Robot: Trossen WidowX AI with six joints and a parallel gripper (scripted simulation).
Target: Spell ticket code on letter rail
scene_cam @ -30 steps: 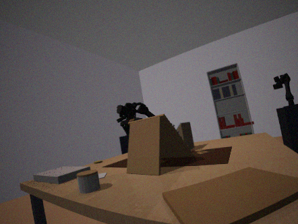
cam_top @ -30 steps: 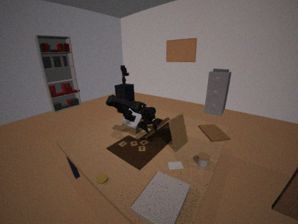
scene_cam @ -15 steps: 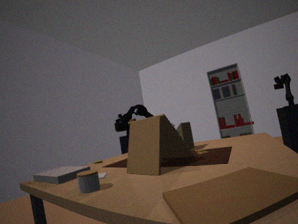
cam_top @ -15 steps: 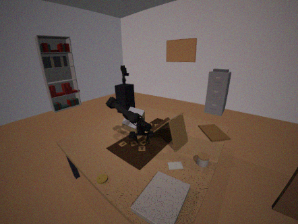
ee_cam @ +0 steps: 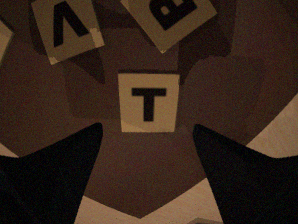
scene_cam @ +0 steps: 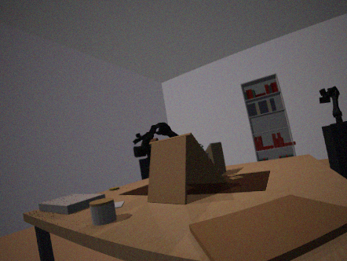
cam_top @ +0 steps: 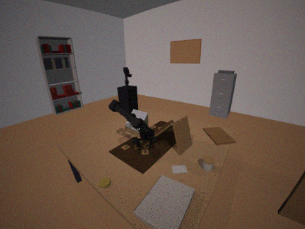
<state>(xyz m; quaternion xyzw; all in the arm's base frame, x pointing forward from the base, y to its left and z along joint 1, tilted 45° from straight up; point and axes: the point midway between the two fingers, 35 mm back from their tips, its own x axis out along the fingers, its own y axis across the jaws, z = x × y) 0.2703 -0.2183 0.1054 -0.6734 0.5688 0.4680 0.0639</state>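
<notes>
Right now the tile marked t is 4 cm below my gripper tip. From my gripper tip the other things lie so: dark mat (21 cm to the left, 7 cm behind, 4 cm below); white ticket (26 cm to the left, 6 cm above, 4 cm ahead); tile marked v (10 cm behind, 4 cm below, 3 cm to the left).
</notes>
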